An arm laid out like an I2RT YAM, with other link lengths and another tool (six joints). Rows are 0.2 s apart.
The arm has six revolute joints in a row. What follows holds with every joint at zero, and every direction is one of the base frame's. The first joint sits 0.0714 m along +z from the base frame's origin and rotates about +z. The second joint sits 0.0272 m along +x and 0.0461 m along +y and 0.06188 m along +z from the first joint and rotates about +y. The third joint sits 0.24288 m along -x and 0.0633 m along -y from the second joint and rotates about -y. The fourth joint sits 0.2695 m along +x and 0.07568 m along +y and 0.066 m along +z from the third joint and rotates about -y. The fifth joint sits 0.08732 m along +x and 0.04 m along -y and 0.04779 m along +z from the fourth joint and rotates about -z. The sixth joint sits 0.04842 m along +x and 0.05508 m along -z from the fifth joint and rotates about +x. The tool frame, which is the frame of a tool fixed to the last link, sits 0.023 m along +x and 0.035 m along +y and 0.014 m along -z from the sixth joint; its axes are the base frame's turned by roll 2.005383, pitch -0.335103 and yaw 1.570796 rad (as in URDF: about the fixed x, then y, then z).
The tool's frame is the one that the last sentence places.
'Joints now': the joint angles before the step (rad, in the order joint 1, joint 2, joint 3, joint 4, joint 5, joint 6). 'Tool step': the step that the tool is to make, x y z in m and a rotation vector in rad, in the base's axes. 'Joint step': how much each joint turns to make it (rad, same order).
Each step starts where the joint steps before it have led.
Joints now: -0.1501 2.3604 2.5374 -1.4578 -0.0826 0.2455
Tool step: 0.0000 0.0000 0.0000 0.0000 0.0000 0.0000
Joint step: 0.0000 0.0000 0.0000 0.0000 0.0000 0.0000
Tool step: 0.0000 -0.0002 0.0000 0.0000 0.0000 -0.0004
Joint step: -0.0004 0.0001 0.0001 0.0000 0.0000 0.0000
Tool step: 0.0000 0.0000 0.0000 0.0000 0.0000 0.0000
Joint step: 0.0000 0.0000 0.0000 0.0000 0.0000 0.0000
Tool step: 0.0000 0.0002 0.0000 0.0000 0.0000 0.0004
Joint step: 0.0004 -0.0001 -0.0001 0.0000 0.0000 0.0000
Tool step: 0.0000 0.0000 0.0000 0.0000 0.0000 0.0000
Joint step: 0.0000 0.0000 0.0000 0.0000 0.0000 0.0000
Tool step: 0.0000 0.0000 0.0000 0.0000 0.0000 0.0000
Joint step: 0.0000 0.0000 0.0000 0.0000 0.0000 0.0000
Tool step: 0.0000 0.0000 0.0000 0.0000 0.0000 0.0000
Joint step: 0.0000 0.0000 0.0000 0.0000 0.0000 0.0000
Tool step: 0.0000 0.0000 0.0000 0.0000 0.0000 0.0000
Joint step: 0.0000 0.0000 0.0000 0.0000 0.0000 0.0000
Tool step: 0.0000 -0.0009 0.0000 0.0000 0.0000 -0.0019
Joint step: -0.0018 0.0002 0.0003 -0.0001 0.0000 0.0001
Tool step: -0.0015 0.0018 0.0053 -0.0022 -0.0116 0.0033
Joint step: 0.0033 -0.0119 -0.0005 0.0004 0.0004 -0.0002
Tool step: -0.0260 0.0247 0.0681 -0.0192 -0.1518 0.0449
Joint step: 0.0451 -0.1532 -0.0002 0.0001 0.0000 0.0001
